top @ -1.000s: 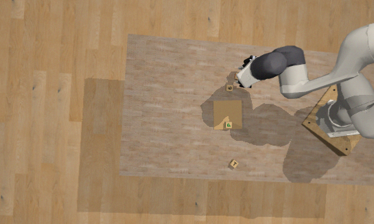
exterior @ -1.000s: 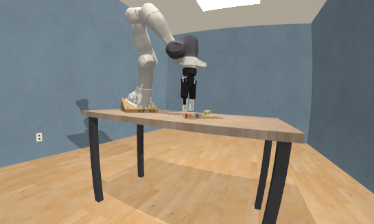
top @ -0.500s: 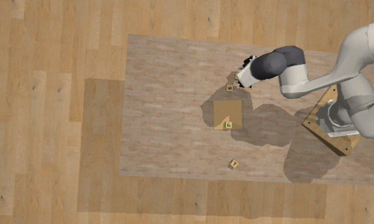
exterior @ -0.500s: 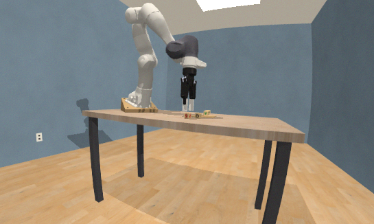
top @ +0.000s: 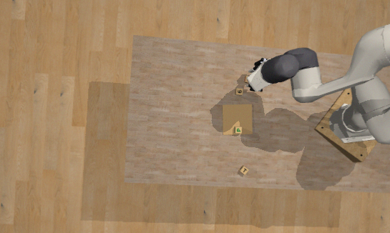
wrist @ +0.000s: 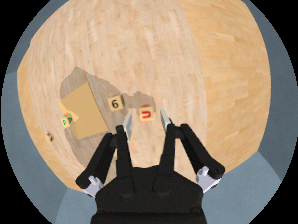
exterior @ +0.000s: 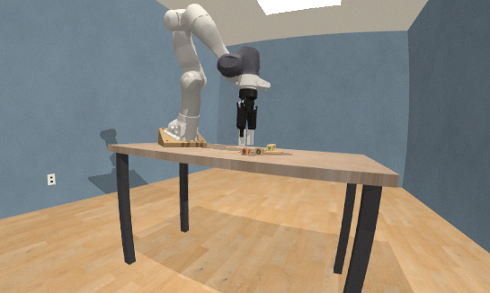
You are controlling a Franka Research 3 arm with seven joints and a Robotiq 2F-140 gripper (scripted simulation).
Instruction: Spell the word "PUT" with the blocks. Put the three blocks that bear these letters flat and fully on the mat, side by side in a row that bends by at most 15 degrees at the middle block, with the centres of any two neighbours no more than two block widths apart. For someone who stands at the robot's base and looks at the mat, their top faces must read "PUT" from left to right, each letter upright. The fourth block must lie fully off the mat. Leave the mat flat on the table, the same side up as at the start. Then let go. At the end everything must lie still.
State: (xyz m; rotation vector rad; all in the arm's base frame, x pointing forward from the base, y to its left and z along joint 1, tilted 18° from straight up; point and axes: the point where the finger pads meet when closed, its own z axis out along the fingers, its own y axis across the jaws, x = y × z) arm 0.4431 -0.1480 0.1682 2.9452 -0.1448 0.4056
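Right now my hand is 60 mm above the red U block. Round my hand: green P block: 40 mm ahead, 240 mm to the left, 50 mm below; then block marked 6: 40 mm ahead, 60 mm to the left, 60 mm below; then tan mat: 40 mm ahead, 190 mm to the left, 70 mm below.
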